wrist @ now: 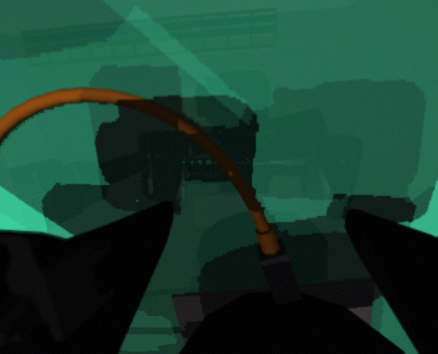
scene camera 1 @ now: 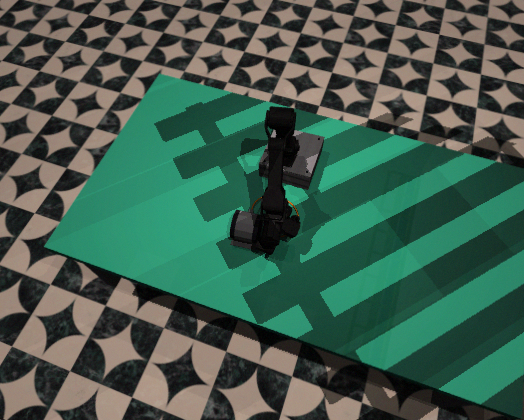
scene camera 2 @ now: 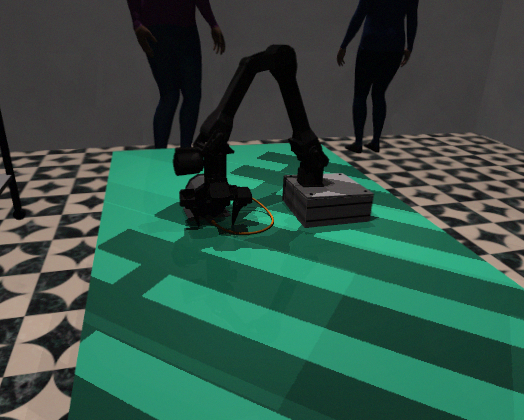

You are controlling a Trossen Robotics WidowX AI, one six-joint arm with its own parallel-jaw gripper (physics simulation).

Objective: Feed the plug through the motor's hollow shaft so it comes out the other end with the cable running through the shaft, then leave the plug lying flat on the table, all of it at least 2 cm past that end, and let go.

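Frame: origin at the arm's base, x back, y right, z up, level; centimetres.
Where they show: gripper, fingertip midpoint: (wrist: 258, 213) (scene camera 2: 215, 225); arm's base at its link origin: (scene camera 1: 286, 158) (scene camera 2: 310, 183).
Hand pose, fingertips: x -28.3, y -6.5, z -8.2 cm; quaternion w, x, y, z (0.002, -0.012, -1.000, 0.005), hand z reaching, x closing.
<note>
Each offset is from my fingertips to the top centre of the thing. Level surfaces: height alone.
The motor @(dx -1.3, dy +9.7, dz +9.9 cm) (scene camera 1: 245, 227) (scene camera 2: 196, 181) is a grey cylinder with dark ends, lying on its side beside the gripper. A grey block edge, apparently the motor (wrist: 187, 306), shows low in the wrist view. The orange cable (scene camera 1: 255, 203) (scene camera 2: 273, 219) (wrist: 82, 95) curves in a loop on the table. It ends in the dark plug @(dx -1.3, dy +3.2, dz +1.1 cm) (wrist: 280, 280), seen between the open fingers, nearer the gripper's base; its far end is hidden behind a black rounded shape. My gripper (scene camera 1: 278, 242) (scene camera 2: 216, 226) (wrist: 258, 213) is open, low over the table, holding nothing. The shaft openings are hidden, and whether cable runs through the shaft cannot be told.
The arm's grey base box (scene camera 1: 309, 155) (scene camera 2: 340, 206) stands on the green table @(dz -0.3 cm) (scene camera 1: 150, 220) (scene camera 2: 240, 320) behind the cable loop. Broad shadow stripes cross the table. Its long edge (scene camera 1: 200, 301) runs past the motor side. Two people stand beyond the table.
</note>
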